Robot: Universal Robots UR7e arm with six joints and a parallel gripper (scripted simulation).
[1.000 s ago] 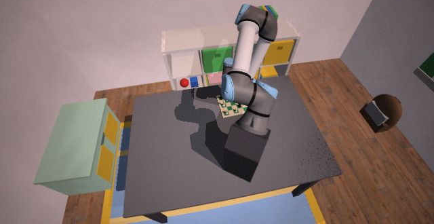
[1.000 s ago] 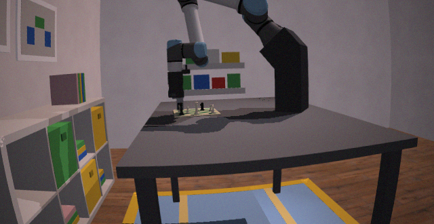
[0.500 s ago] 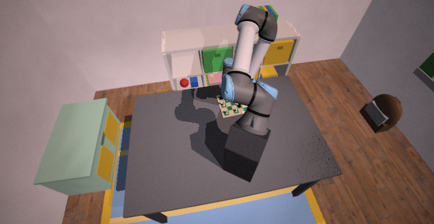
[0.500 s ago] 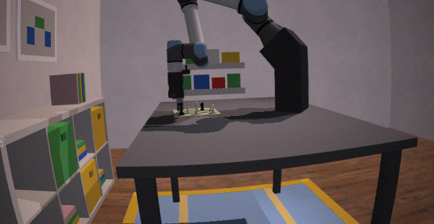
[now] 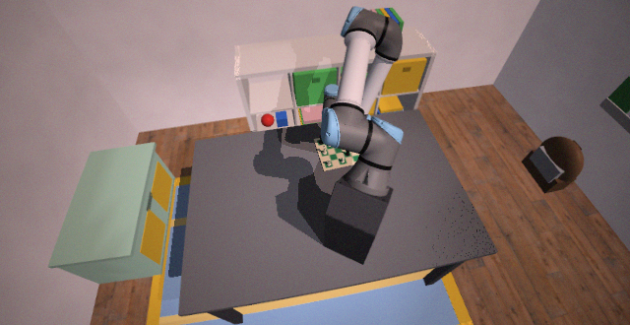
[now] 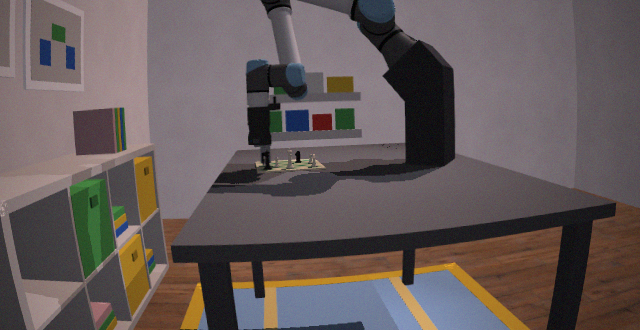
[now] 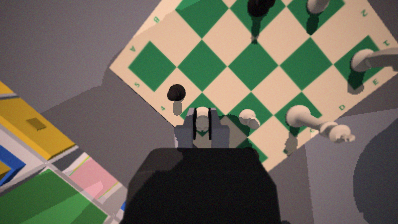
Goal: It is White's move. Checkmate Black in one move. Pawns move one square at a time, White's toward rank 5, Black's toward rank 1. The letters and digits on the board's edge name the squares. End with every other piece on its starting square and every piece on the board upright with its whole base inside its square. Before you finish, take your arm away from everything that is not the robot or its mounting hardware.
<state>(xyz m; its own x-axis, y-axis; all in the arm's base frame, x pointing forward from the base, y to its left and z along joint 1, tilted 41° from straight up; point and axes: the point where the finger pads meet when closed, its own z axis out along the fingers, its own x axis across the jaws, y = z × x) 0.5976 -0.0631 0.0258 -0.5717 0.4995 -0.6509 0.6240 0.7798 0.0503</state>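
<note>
My hand is 1 cm above the white piece. From my hand the other things lie so: chessboard (8 cm behind, 3 cm below); black pawn (4 cm to the right, 1 cm below); tall black piece (12 cm behind, 3 cm to the right, 1 cm below).
</note>
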